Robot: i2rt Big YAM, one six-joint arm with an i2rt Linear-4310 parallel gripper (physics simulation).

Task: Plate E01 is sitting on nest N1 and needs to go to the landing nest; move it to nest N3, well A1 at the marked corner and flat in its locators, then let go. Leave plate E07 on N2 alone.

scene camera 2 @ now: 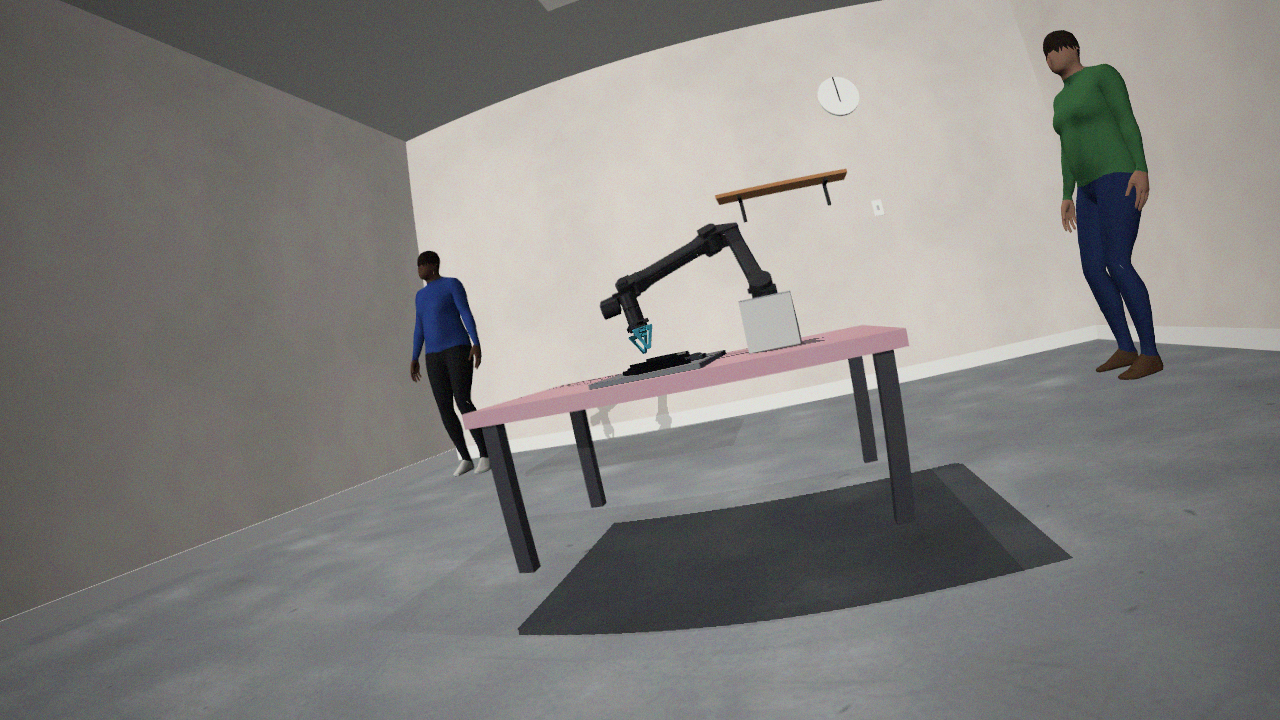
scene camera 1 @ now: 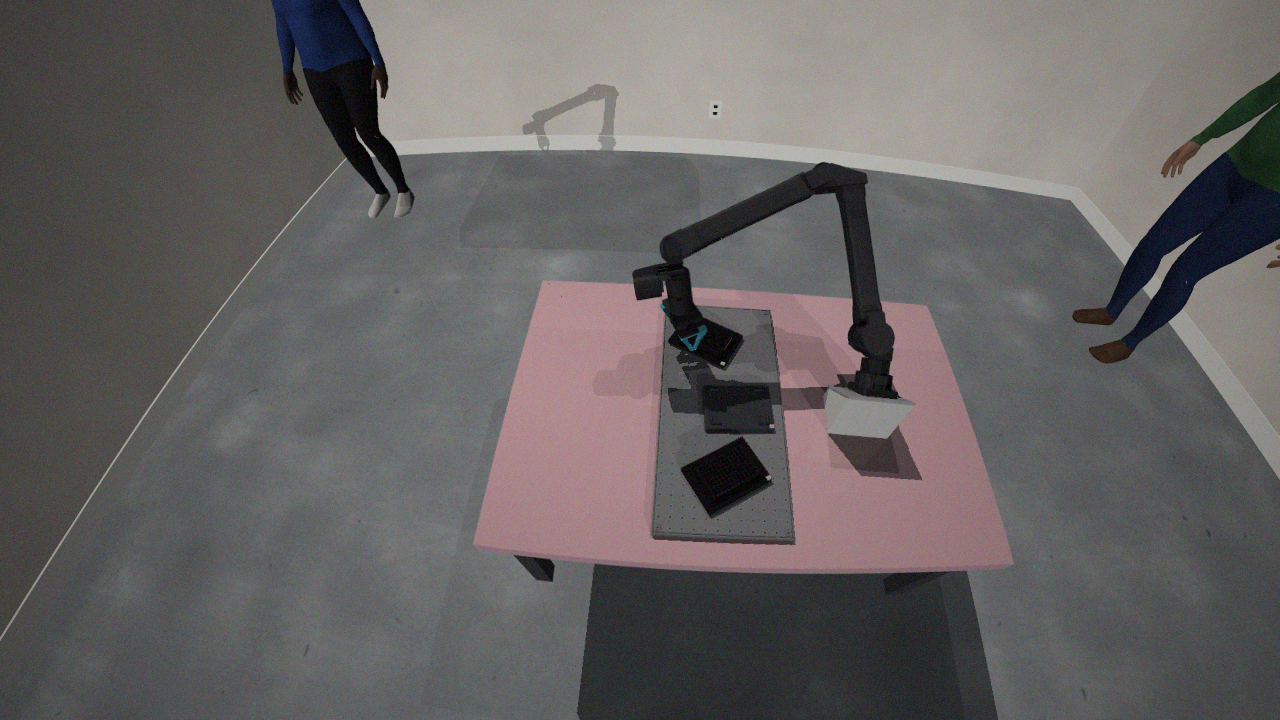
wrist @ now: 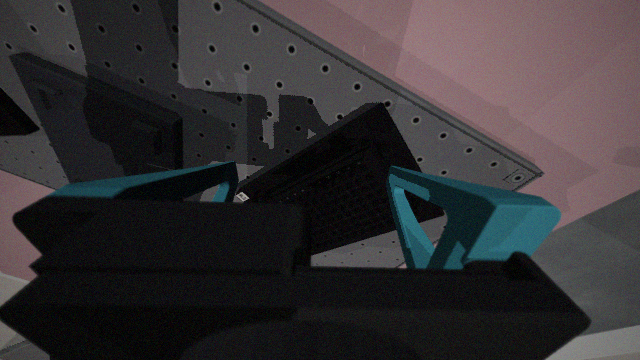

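My gripper (scene camera 1: 683, 335) (scene camera 2: 644, 347) (wrist: 313, 172) is open and empty, its teal fingers spread above the black plate (scene camera 1: 716, 343) (wrist: 345, 187) at the far end of the pegboard. That plate sits turned at an angle; its white corner mark faces the middle nest and shows near the left fingertip in the wrist view. The middle nest (scene camera 1: 738, 409) (wrist: 135, 115) is dark, bears no plate and has a white mark at its near right corner. Another black plate (scene camera 1: 726, 476) (wrist: 14, 119) sits angled at the near end. I cannot read which plate is E01 or E07.
The grey pegboard (scene camera 1: 716, 526) (scene camera 2: 615, 381) (wrist: 235, 37) carries both plates and the nest on the pink table (scene camera 1: 572, 429) (scene camera 2: 805, 356). The arm's pale base block (scene camera 1: 863, 414) (scene camera 2: 769, 322) stands right of the board. Two people stand beyond the table.
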